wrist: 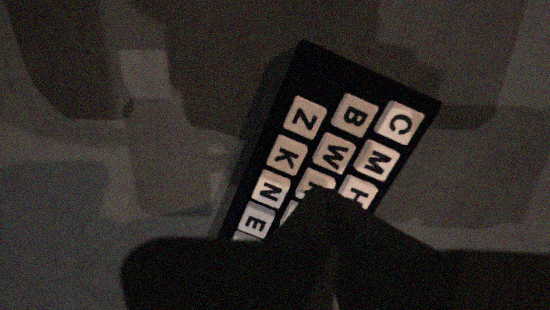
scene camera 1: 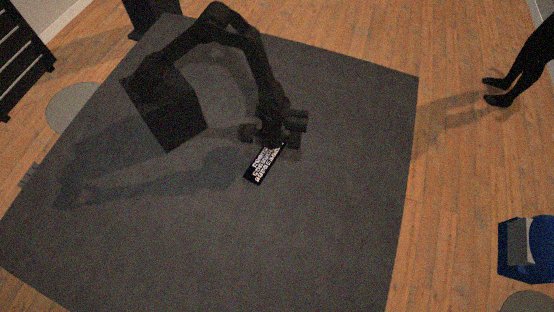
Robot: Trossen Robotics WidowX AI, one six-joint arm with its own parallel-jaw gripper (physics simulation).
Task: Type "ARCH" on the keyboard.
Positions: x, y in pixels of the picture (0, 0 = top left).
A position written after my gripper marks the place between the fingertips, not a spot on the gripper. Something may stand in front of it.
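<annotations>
Looking through the wrist view, I see my gripper [319, 198] and a black keyboard [317, 79]. Scene camera 1 shows me the keyboard [259, 168] too, along with my gripper [271, 148].
</annotations>
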